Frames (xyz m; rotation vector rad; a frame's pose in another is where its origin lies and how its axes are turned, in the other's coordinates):
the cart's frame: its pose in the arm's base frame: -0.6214 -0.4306 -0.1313 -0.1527 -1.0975 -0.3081
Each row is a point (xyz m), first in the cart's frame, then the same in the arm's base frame.
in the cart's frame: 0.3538 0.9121 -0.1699
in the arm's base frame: -0.0374 0.3270 0.1351
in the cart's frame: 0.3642 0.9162 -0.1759
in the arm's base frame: -0.0266 0.3275 0.1418
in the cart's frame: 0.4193 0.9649 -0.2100
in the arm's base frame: 0.0410 0.3550 0.1771
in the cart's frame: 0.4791 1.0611 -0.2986
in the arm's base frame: 0.1721 0.4118 0.1934
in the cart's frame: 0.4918 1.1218 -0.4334
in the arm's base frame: 0.3114 0.4304 0.1457
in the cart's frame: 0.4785 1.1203 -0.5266
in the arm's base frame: 0.3845 0.4058 0.0918
